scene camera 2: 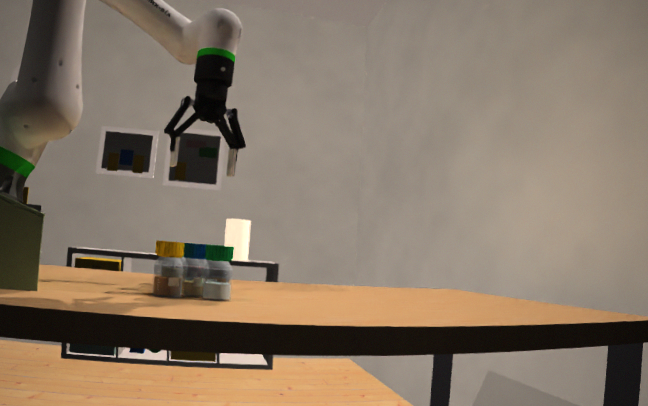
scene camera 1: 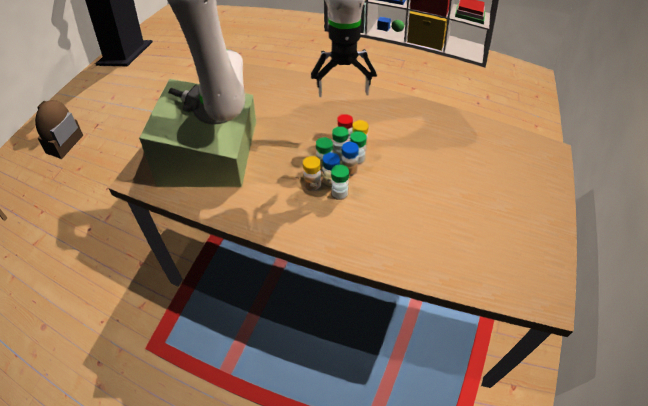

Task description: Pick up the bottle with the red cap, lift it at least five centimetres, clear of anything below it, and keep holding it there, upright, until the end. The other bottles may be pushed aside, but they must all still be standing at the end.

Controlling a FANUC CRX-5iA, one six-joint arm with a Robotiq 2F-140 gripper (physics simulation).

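Frame: origin at the arm's base, x ahead, y left, z up, level; millimetres.
Seen in the pictures: gripper, between the fingertips: [scene camera 2: 202, 171] [scene camera 1: 343, 93].
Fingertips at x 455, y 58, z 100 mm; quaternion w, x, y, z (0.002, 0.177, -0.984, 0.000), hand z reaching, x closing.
Offsets run from my fingertips to a thing's middle. Level surfaces: height alone.
The bottle with the red cap @(11 mm back, 76 mm left, 221 mm down) [scene camera 1: 345, 121] stands at the far end of a tight cluster of bottles; its body is mostly hidden behind a green-capped bottle @(11 mm back, 5 mm left, 221 mm down) [scene camera 1: 340, 135]. A yellow-capped bottle @(48 mm ahead, 57 mm left, 221 mm down) [scene camera 1: 360, 128] stands close at its right. Several more bottles with green, blue and yellow caps stand nearer the front, all upright. In the scene camera 2 view the red cap does not show behind the front yellow-capped bottle @(61 mm back, 161 mm right, 221 mm down) [scene camera 2: 169, 270], a blue-capped one @(7 mm back, 130 mm right, 221 mm down) [scene camera 2: 195, 270] and a green-capped one @(34 mm ahead, 176 mm right, 221 mm down) [scene camera 2: 218, 272]. My gripper [scene camera 1: 344, 93] [scene camera 2: 203, 170] points down, open and empty, high above the bottles.
The bottles stand on the wooden table @(274 mm down) [scene camera 1: 450, 215] [scene camera 2: 375, 307]. The green block [scene camera 1: 197, 160] [scene camera 2: 19, 247] under the arm's base is left of them. A shelf unit [scene camera 1: 492, 35] [scene camera 2: 272, 272] stands behind the table, with a white cylinder [scene camera 2: 237, 239] on top.
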